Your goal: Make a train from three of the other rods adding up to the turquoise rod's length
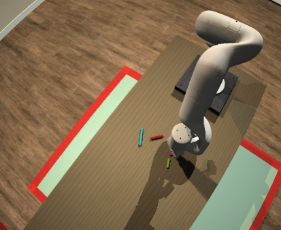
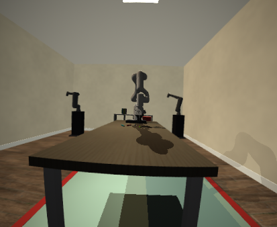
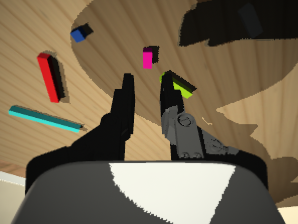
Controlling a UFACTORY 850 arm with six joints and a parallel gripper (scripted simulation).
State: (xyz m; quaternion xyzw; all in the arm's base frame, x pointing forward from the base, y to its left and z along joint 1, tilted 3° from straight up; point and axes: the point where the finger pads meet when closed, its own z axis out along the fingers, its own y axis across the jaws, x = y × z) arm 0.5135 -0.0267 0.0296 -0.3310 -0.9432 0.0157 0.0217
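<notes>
Now: the magenta rod 1 cm ahead of my hand, 1 cm to the right of it and 8 cm below it. The rest, counted from my hand: grey rod 4 cm ahead, 10 cm to the left, 8 cm below; then blue rod 6 cm behind, 4 cm to the right, 8 cm below; then lime rod 6 cm ahead, 8 cm below.
</notes>
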